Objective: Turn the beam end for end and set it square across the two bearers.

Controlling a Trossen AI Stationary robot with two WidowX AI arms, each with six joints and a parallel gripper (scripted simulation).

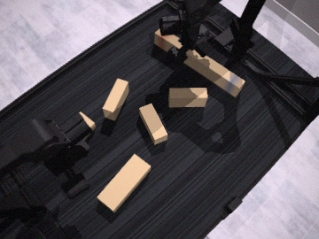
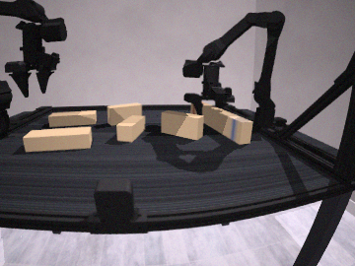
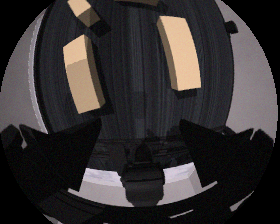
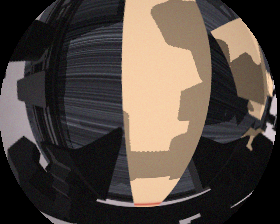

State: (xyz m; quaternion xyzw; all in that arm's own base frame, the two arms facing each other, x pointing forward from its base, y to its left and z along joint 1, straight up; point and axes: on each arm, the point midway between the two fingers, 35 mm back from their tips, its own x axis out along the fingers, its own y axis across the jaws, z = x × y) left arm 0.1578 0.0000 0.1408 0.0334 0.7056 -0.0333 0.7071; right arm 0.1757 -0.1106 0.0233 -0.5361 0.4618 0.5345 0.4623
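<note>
The beam is 5 cm behind my right hand, 1 cm to the right of it and 1 cm below it.
</note>
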